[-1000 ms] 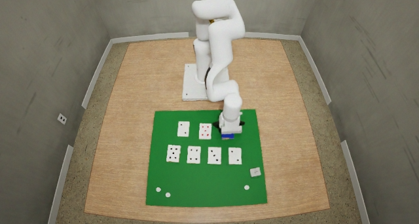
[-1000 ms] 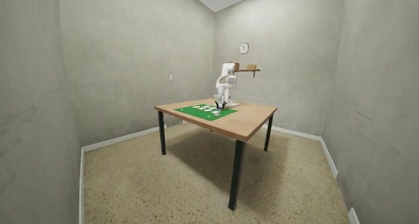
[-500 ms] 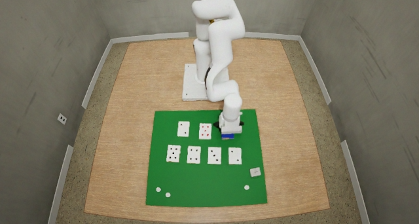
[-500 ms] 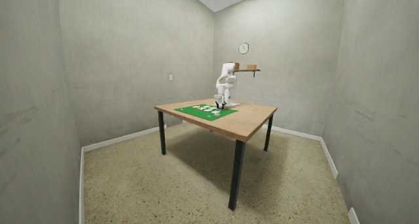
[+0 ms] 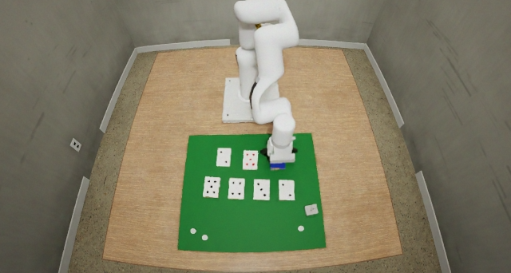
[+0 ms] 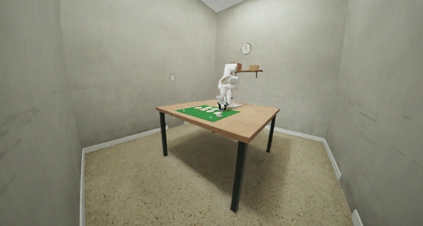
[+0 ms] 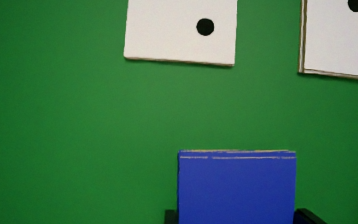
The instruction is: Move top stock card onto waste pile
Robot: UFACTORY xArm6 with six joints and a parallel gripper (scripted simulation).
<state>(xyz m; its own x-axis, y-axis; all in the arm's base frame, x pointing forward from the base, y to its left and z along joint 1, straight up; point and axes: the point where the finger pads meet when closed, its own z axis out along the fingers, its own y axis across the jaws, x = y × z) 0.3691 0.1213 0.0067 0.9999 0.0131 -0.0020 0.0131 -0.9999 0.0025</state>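
Now: the green mat 130 mm ahead of my hand, 120 mm to the right of it and 40 mm below it.
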